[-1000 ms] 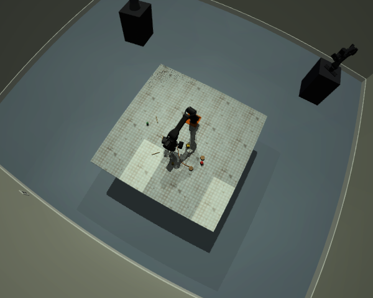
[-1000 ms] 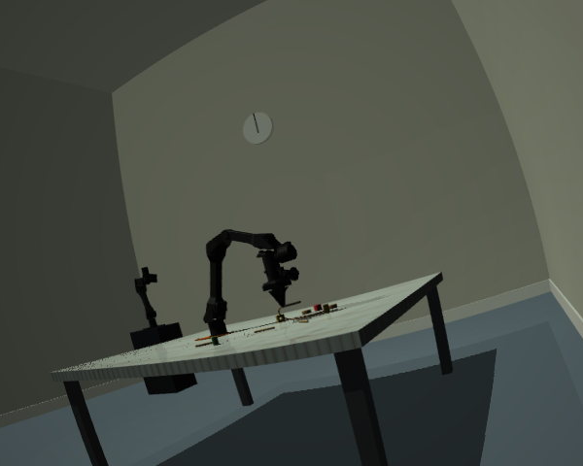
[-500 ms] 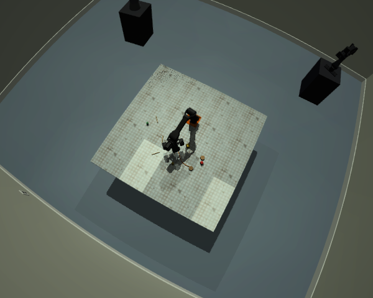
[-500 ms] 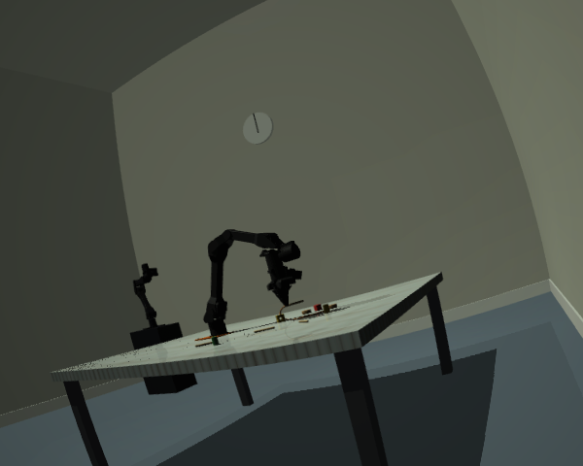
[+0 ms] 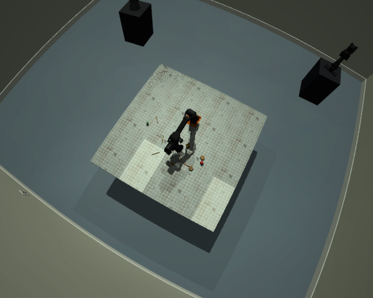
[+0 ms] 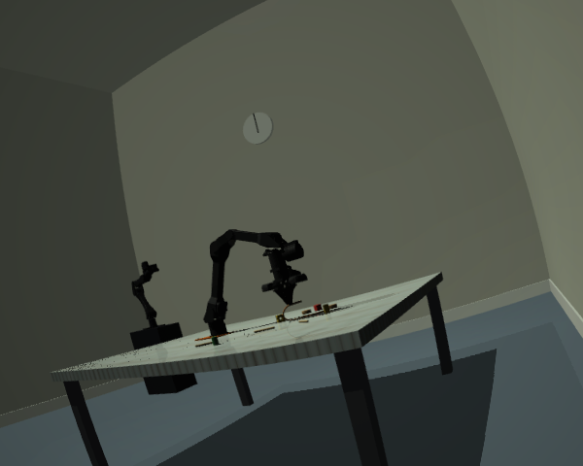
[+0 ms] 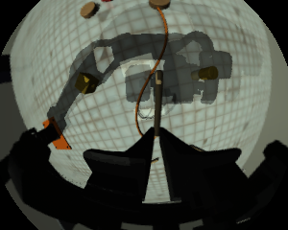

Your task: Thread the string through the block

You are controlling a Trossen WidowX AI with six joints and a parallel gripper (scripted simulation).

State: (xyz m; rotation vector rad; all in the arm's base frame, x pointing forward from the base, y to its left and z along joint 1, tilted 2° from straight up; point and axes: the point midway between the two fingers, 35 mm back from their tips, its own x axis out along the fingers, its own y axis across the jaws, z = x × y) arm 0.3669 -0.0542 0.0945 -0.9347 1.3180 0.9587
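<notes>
Now: gripper tip 100 mm to the right of the yellow wooden block, 100 mm past it and 50 mm above it. Also, from my gripper tip: red cube: 280 mm to the left, 50 mm below; round wooden disc: 270 mm to the left, 60 mm below, 50 mm behind; round wooden button: 210 mm to the left, 90 mm ahead, 60 mm below.
</notes>
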